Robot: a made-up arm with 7 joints. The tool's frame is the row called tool.
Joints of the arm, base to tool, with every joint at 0 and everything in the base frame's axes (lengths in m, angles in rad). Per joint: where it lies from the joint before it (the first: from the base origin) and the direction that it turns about. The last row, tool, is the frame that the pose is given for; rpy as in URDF.
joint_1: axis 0 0 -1 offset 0 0 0.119
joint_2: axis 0 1 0 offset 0 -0.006 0.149
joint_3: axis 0 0 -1 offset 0 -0.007 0.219
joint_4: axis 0 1 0 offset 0 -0.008 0.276
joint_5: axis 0 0 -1 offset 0 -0.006 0.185
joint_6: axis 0 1 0 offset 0 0 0.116
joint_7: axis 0 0 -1 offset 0 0 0.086
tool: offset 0 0 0 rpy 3.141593 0 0
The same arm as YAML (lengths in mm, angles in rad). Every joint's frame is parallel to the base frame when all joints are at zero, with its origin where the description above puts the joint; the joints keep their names.
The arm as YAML. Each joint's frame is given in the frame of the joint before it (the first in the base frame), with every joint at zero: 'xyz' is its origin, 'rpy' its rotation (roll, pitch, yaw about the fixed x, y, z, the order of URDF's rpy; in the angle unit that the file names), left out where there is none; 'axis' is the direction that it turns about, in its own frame. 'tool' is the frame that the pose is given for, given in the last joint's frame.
units:
  length: mm
  angle: rad
joints:
  - name: joint_1
    type: revolute
    origin:
      xyz: [0.0, 0.0, 119.0]
    axis: [0.0, 0.0, -1.0]
  - name: joint_2
    type: revolute
    origin:
      xyz: [0.0, -6.0, 149.0]
    axis: [0.0, 1.0, 0.0]
  - name: joint_3
    type: revolute
    origin:
      xyz: [0.0, -7.0, 219.0]
    axis: [0.0, 0.0, -1.0]
  - name: joint_4
    type: revolute
    origin:
      xyz: [0.0, -8.0, 276.0]
    axis: [0.0, 1.0, 0.0]
  - name: joint_5
    type: revolute
    origin:
      xyz: [0.0, -6.0, 185.0]
    axis: [0.0, 0.0, -1.0]
  - name: joint_6
    type: revolute
    origin:
      xyz: [0.0, 0.0, 116.0]
    axis: [0.0, 1.0, 0.0]
  - name: joint_7
    type: revolute
    origin:
      xyz: [0.0, 0.0, 86.0]
    axis: [0.0, 0.0, -1.0]
tool:
  origin:
    xyz: [0.0, 0.0, 0.0]
    rpy: [-3.1416, 0.0, 0.0]

